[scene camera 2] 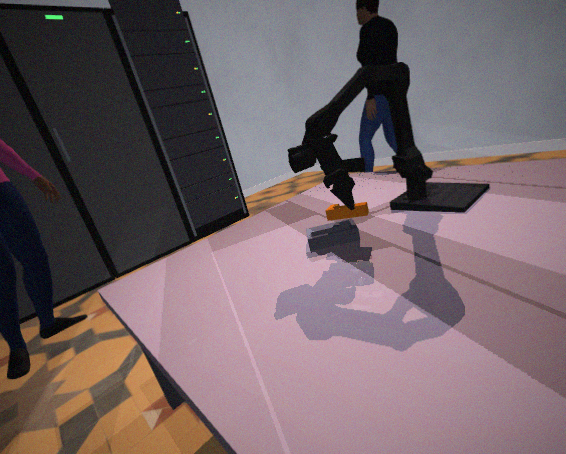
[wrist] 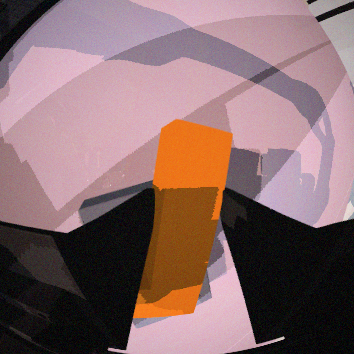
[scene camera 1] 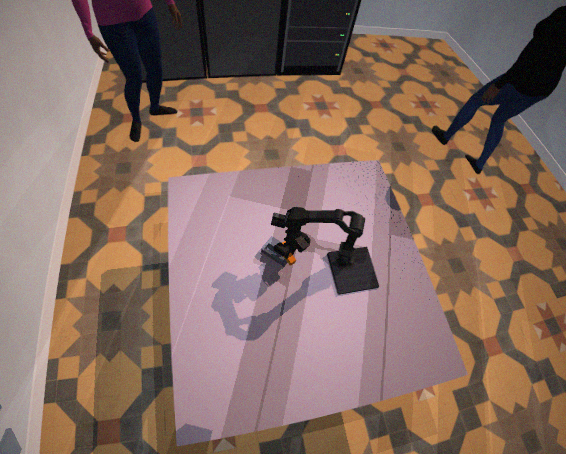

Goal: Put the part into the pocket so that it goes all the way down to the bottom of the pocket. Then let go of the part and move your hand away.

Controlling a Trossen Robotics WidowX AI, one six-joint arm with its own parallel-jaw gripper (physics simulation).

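Frame: origin at the arm's base, x left, y ahead, z down, level; metres.
Where they show: gripper, fingertip midpoint: (scene camera 2: pixel 353 209) (wrist: pixel 186 195) (scene camera 1: pixel 288 257); arm's base at its link origin: (scene camera 2: pixel 416 195) (scene camera 1: pixel 343 260).
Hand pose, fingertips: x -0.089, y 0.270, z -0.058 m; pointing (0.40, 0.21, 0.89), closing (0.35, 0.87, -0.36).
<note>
Things, the pixels of their top centre, and the offset from my fingertips. Level surfaces: height alone.
- orange part at its top centre: (wrist: pixel 161 240) (scene camera 2: pixel 346 203) (scene camera 1: pixel 289 250) dx -0.022, dy -0.011, dz -0.015 m
- low grey block at its top centre: (wrist: pixel 157 268) (scene camera 2: pixel 330 228) (scene camera 1: pixel 278 249) dx -0.070, dy +0.022, dz +0.045 m
- pink table at its surface level: dz +0.081 m
The orange part (scene camera 1: pixel 291 259) (scene camera 2: pixel 345 212) (wrist: pixel 192 160) is a long block, held roughly level in the air. My gripper (scene camera 1: pixel 287 251) (scene camera 2: pixel 351 205) (wrist: pixel 186 195) is shut on it, with one black finger on each side of its middle. The pocket is in a low grey block (scene camera 1: pixel 270 253) (scene camera 2: pixel 332 241) (wrist: pixel 97 209) on the table. In scene camera 2 a gap shows between the part and this block. In the wrist view the part and fingers cover most of the block, and the pocket's opening is hidden. The arm's shadow darkens the block.
The arm's black base plate (scene camera 1: pixel 354 272) (scene camera 2: pixel 442 198) stands on the pink table (scene camera 1: pixel 320 360) (scene camera 2: pixel 200 310), to the right of the grey block in both scene views. Dark cabinets (scene camera 1: pixel 243 37) (scene camera 2: pixel 75 125) and two people stand beyond the table.
</note>
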